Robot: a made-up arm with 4 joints. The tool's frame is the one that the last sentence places.
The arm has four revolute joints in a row. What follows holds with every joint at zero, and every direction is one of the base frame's.
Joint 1 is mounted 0.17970 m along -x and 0.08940 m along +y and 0.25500 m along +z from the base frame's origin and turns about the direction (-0.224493, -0.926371, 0.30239).
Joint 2 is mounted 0.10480 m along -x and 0.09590 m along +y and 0.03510 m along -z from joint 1 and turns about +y.
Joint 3 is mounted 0.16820 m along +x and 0.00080 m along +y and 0.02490 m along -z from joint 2 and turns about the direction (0.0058, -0.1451, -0.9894).
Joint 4 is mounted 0.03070 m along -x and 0.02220 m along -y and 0.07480 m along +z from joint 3 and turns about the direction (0.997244, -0.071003, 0.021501).
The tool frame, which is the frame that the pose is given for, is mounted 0.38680 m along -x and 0.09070 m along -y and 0.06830 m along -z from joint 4; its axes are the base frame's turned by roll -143.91, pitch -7.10 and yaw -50.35 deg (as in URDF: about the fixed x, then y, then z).
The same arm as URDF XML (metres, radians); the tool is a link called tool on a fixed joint. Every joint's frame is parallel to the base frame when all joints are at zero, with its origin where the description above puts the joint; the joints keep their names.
<robot name="arm">
  <joint name="tool_fixed" type="fixed">
    <parent link="link4"/>
    <child link="tool"/>
    <origin xyz="-0.3868 -0.0907 -0.0683" rpy="-2.5117 -0.1239 -0.8788"/>
  </joint>
  <joint name="joint 4" type="continuous">
    <parent link="link3"/>
    <child link="link4"/>
    <origin xyz="-0.0307 -0.0222 0.0748" rpy="0 0 0"/>
    <axis xyz="0.997244 -0.071003 0.021501"/>
  </joint>
  <joint name="joint 3" type="continuous">
    <parent link="link2"/>
    <child link="link3"/>
    <origin xyz="0.1682 0.0008 -0.0249" rpy="0 0 0"/>
    <axis xyz="0.0058 -0.1451 -0.9894"/>
  </joint>
  <joint name="joint 2" type="continuous">
    <parent link="link1"/>
    <child link="link2"/>
    <origin xyz="-0.1048 0.0959 -0.0351" rpy="0 0 0"/>
    <axis xyz="0 1 0"/>
  </joint>
  <joint name="joint 1" type="continuous">
    <parent link="base_link"/>
    <child link="link1"/>
    <origin xyz="-0.1797 0.0894 0.255" rpy="0 0 0"/>
    <axis xyz="-0.224493 -0.926371 0.30239"/>
  </joint>
  <link name="base_link"/>
  <link name="link1"/>
  <link name="link2"/>
  <link name="link3"/>
  <link name="link4"/>
  <link name="tool"/>
</robot>

